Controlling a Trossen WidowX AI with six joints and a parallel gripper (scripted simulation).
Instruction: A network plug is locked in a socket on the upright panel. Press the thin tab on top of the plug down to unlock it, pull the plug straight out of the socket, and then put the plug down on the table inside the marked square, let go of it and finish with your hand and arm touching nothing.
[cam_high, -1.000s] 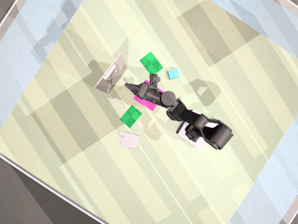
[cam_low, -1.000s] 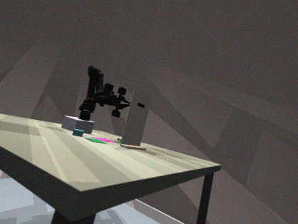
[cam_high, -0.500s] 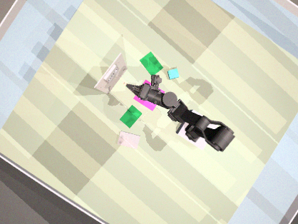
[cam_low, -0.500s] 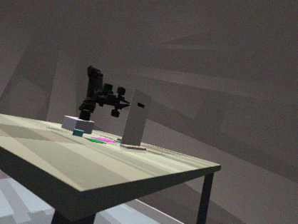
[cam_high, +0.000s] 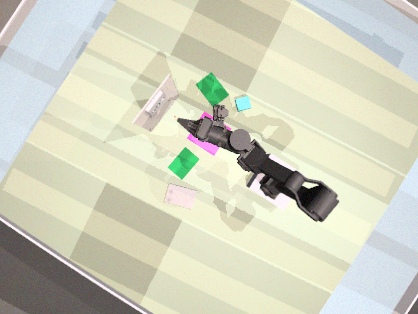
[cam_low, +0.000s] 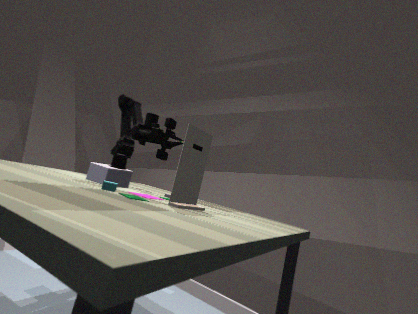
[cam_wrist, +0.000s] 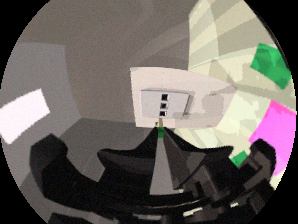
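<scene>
My gripper tip is now 260 mm above the magenta patch, 100 mm past it and 20 mm to the left of it. From my gripper tip the other things lie so: pale panel 120 mm below, 90 mm ahead, 20 mm to the right; then network plug right at my gripper tip.
</scene>
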